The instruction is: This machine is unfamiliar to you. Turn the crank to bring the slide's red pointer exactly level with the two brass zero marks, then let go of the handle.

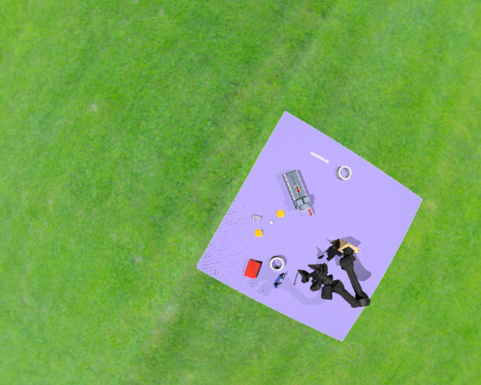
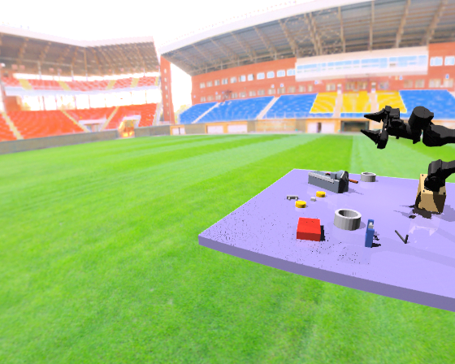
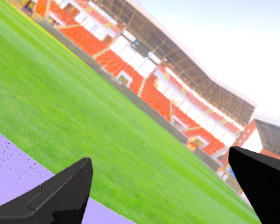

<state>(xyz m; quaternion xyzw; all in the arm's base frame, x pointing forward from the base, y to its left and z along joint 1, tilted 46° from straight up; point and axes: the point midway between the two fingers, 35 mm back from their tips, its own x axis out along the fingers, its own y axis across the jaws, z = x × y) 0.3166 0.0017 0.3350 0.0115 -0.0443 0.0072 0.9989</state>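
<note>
My gripper tip is now 32 cm above the brown crank handle, 30 cm to the left of it and 4 cm short of it. Also, from my gripper tip: black hex key (38 cm below, 19 cm behind, 16 cm to the left); red block (38 cm below, 26 cm to the left, 12 cm ahead); blue clamp (36 cm below, 21 cm to the left, 8 cm behind).
</note>
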